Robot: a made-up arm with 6 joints.
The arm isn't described. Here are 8 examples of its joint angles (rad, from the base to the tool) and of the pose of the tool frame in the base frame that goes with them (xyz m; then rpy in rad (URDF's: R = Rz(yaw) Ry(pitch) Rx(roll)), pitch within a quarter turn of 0, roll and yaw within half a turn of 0).
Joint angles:
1: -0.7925 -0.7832 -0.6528 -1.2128 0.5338 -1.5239
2: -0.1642 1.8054 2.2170 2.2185 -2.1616 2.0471
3: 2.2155 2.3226 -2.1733 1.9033 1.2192 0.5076
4: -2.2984 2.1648 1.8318 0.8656 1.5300 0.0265
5: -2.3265 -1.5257 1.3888 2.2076 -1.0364 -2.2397
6: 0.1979 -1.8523 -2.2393 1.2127 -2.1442 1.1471
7: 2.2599 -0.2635 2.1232 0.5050 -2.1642 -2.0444
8: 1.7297 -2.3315 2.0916 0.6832 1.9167 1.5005
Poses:
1: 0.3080 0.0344 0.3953 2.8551 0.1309 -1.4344
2: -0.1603 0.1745 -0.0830 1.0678 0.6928 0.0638
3: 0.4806 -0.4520 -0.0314 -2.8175 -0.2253 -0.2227
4: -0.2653 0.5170 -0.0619 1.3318 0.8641 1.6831
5: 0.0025 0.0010 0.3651 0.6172 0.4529 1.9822
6: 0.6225 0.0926 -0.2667 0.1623 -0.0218 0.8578
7: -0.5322 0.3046 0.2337 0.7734 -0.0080 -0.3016
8: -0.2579 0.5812 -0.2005 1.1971 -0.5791 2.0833
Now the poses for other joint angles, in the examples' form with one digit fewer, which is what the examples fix.
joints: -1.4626 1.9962 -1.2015 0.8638 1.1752 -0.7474
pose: 0.106 -0.401 -0.111 -0.560 0.785 -3.008
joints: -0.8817 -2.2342 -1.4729 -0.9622 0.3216 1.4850
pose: -0.199 -0.319 0.304 2.174 0.229 2.828
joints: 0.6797 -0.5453 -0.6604 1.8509 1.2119 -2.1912
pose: 0.398 -0.211 -0.371 -1.674 -1.009 2.905
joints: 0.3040 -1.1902 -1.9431 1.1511 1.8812 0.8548
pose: 0.065 -0.586 -0.410 2.639 0.669 -1.712
